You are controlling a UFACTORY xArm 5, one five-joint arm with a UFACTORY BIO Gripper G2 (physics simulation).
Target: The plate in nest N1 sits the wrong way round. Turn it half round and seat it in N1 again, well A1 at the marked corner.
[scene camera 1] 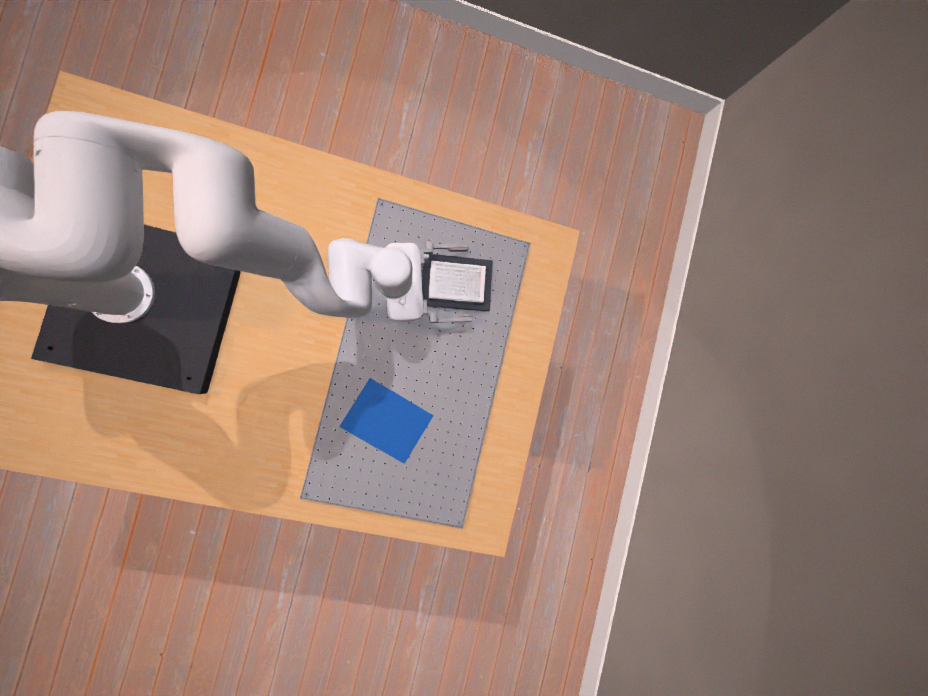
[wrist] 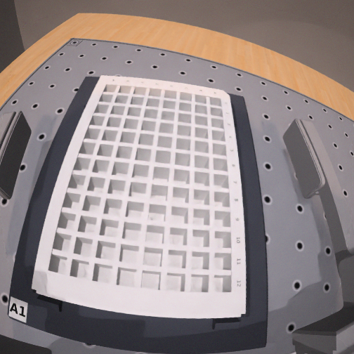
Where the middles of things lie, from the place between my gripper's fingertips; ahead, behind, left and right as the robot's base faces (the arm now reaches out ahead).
My gripper is now 3 cm past the white well plate (scene camera 1: 448,281) and 1 cm above it. Also, from my hand: dark nest (scene camera 1: 441,303): 3 cm behind, 2 cm below; blue rectangle (scene camera 1: 382,418): 15 cm behind, 34 cm to the right, 3 cm below.
